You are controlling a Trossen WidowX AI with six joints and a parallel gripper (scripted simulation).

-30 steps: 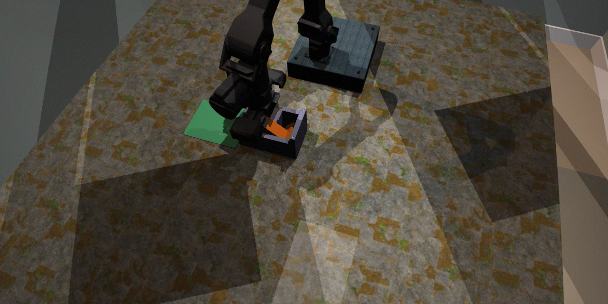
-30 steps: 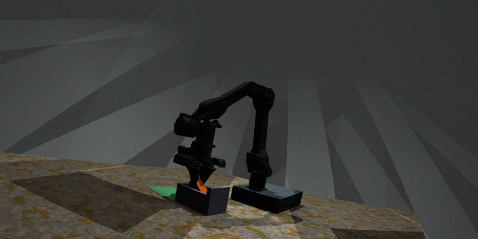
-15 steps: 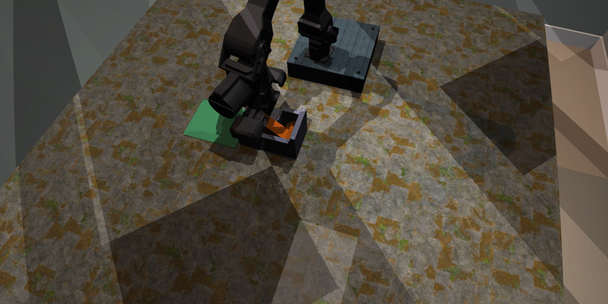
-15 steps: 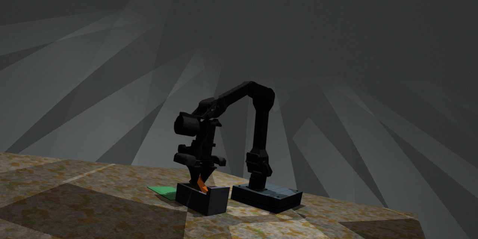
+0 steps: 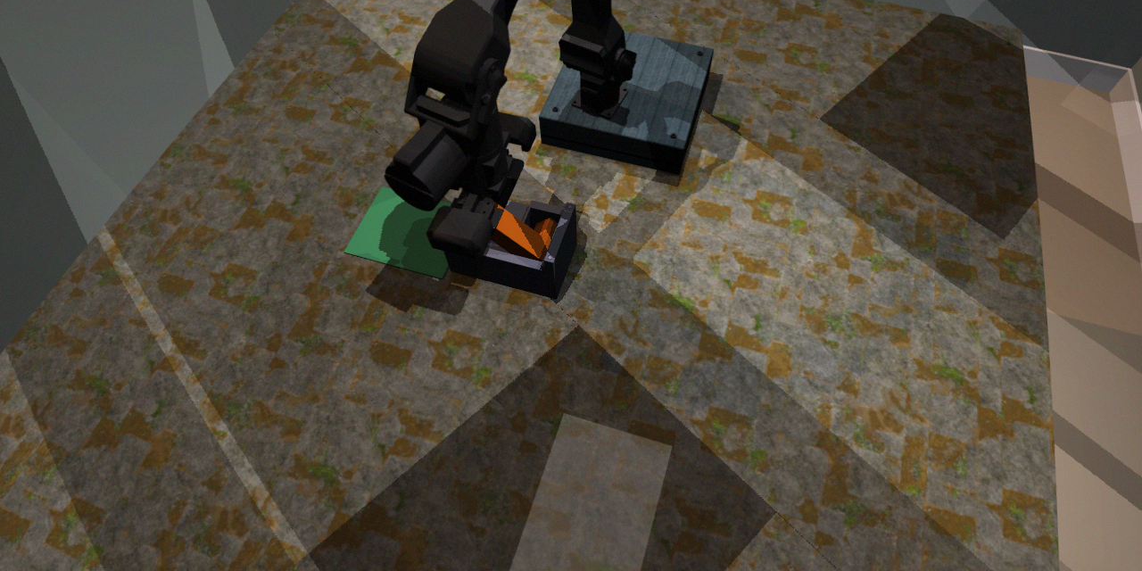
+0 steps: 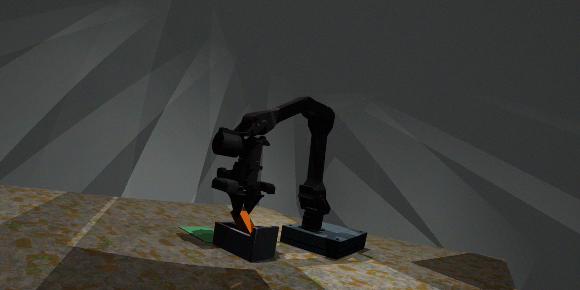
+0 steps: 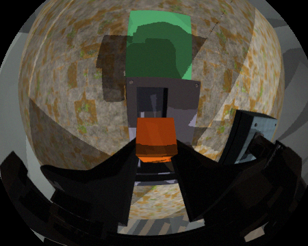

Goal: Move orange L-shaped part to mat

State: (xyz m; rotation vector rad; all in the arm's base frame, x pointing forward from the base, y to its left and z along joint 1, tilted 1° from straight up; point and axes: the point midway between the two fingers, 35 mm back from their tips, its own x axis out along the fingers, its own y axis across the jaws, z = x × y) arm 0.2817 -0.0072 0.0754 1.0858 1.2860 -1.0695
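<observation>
Now: gripper tip 10 mm short of the green mat, 140 mm to the left of it and 110 mm above it. Round my gripper tip: orange L-shaped part 20 mm behind, 30 mm to the left, 30 mm below.
</observation>
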